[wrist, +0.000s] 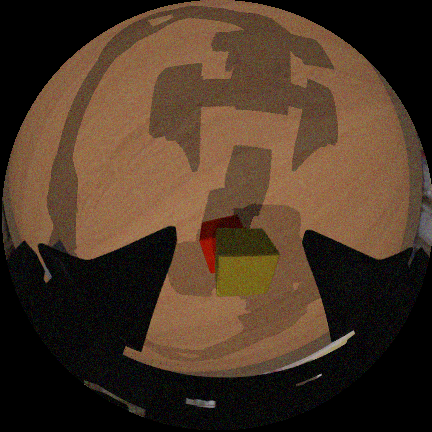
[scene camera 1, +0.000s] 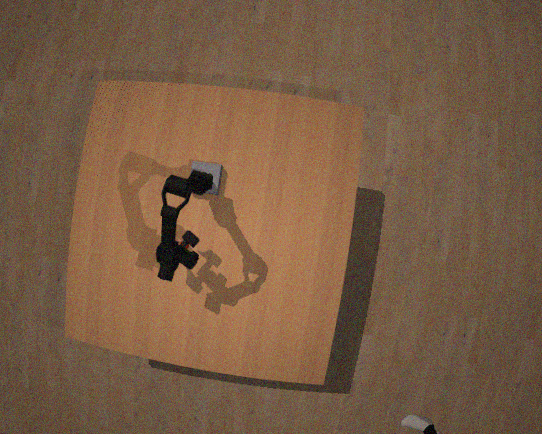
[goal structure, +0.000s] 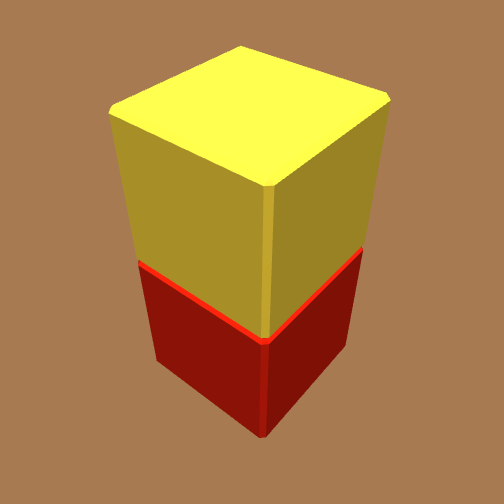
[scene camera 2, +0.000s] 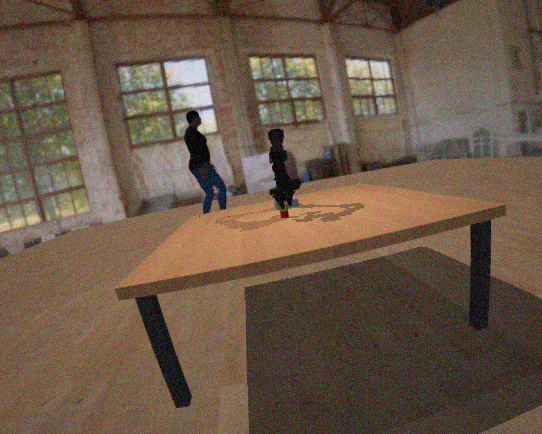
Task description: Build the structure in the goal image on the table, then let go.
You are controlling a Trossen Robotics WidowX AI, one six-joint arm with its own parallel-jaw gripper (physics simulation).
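Places are measured from the arm's base along level axes (x ahead, y left, z up), in centimetres.
Where they show: gripper, fingertip midpoint: (wrist: 243, 235) (scene camera 2: 287, 207); arm's base, link origin: (scene camera 1: 204, 181).
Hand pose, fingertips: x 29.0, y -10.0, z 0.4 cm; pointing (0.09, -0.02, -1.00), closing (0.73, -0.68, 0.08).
Each offset is from my fingertips to the top centre of the thing. Level surfaces: height alone.
A yellow block @(dx -1.2, dy -1.3, dz +1.9 cm) (scene camera 2: 285, 205) (wrist: 245, 275) sits on top of a red block @(dx -2.1, dy -1.1, dz -1.3 cm) (scene camera 2: 284, 214) (wrist: 207, 252), which stands on the table @(dz -4.6 cm) (scene camera 1: 280, 210) (scene camera 2: 210, 255) (wrist: 125, 175). In the wrist view the red block shows partly behind and to the left of the yellow one. In scene camera 1 a small bit of red (scene camera 1: 185, 245) shows between the fingers, and the arm hides the yellow block. My gripper (scene camera 1: 189, 249) (wrist: 243, 235) is open. Its fingers stand apart on both sides of the yellow block, with a gap on each side, and hold nothing.
The arm's grey base plate (scene camera 1: 206, 166) (scene camera 2: 294, 203) is on the table behind the blocks. Dark shadows of the arm lie across the table top. A person in a black top and blue trousers (scene camera 2: 199, 150) stands beyond the table.
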